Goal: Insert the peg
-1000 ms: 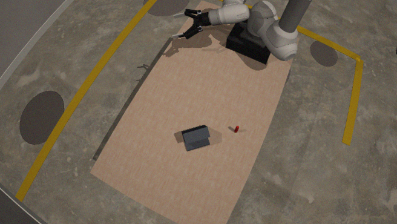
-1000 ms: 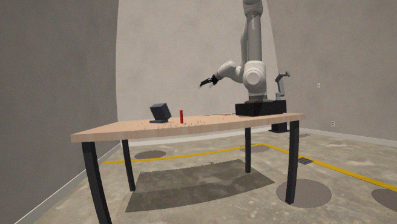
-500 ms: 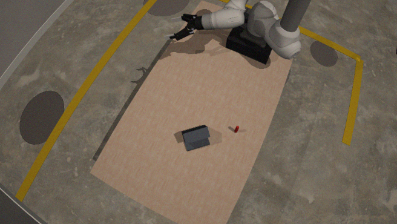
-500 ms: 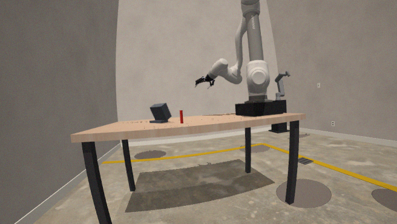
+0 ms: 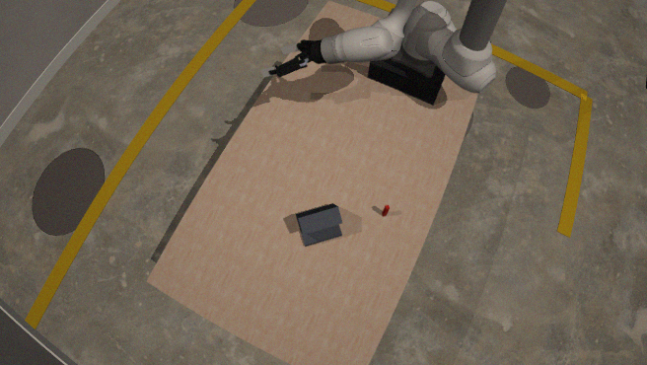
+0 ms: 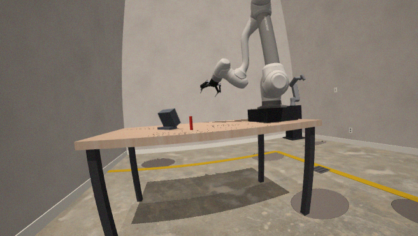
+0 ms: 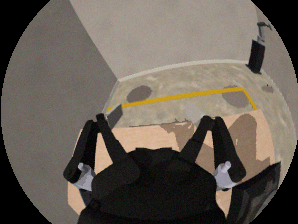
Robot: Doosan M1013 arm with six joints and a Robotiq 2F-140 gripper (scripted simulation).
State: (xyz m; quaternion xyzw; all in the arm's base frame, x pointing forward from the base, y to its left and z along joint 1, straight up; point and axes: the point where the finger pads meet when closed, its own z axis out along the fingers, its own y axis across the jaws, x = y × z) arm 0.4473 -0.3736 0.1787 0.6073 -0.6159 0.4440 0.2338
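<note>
The red peg lies 19 cm ahead of my hand, 55 cm to the left of it and 24 cm below it.
</note>
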